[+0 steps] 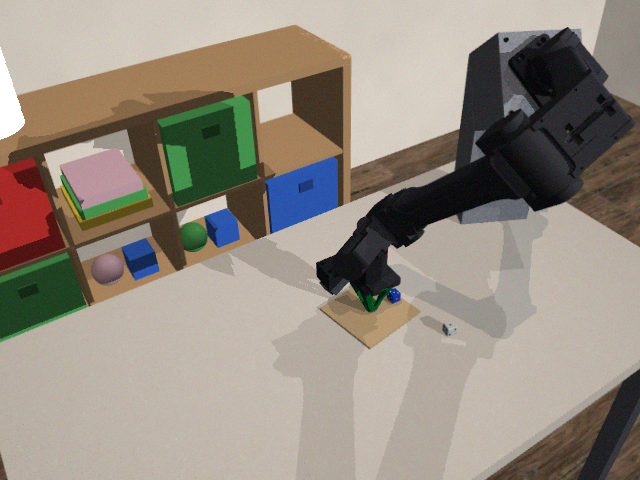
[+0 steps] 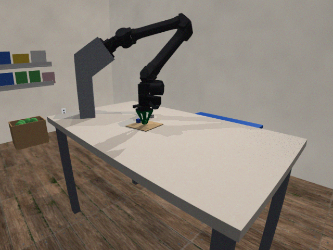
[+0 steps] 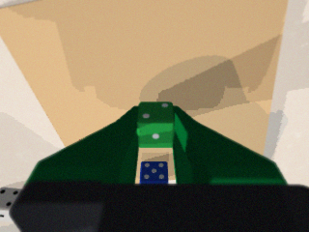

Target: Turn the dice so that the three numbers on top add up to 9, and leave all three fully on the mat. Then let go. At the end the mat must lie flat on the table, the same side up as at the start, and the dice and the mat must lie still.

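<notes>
My hand is right at the green die. Also, from my hand: tan mat 2 cm below; blue die 6 cm behind; white die 12 cm to the left, 10 cm behind, 1 cm below.
</notes>
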